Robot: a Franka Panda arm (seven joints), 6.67 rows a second.
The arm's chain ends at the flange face. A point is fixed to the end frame.
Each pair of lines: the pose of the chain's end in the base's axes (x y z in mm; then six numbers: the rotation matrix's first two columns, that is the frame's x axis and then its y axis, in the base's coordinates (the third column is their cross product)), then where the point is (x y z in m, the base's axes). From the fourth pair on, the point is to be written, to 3 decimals.
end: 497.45 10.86 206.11 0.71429 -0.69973 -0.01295 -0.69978 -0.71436 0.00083
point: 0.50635 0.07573 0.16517
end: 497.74 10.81 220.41 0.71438 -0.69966 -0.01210 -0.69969 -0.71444 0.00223
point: 0.50662 0.07561 0.17936
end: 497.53 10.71 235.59 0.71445 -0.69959 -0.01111 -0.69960 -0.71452 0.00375
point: 0.50639 0.07544 0.19442
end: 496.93 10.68 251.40 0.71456 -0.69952 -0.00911 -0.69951 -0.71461 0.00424
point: 0.506 0.075 0.210
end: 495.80 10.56 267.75 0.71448 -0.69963 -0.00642 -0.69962 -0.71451 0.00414
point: 0.505 0.075 0.226
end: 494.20 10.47 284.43 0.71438 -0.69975 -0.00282 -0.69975 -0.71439 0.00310
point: 0.503 0.075 0.243
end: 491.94 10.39 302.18 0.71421 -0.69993 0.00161 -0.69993 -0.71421 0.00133
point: 0.501 0.075 0.261
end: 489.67 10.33 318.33 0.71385 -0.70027 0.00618 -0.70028 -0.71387 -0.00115
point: 0.499 0.075 0.277
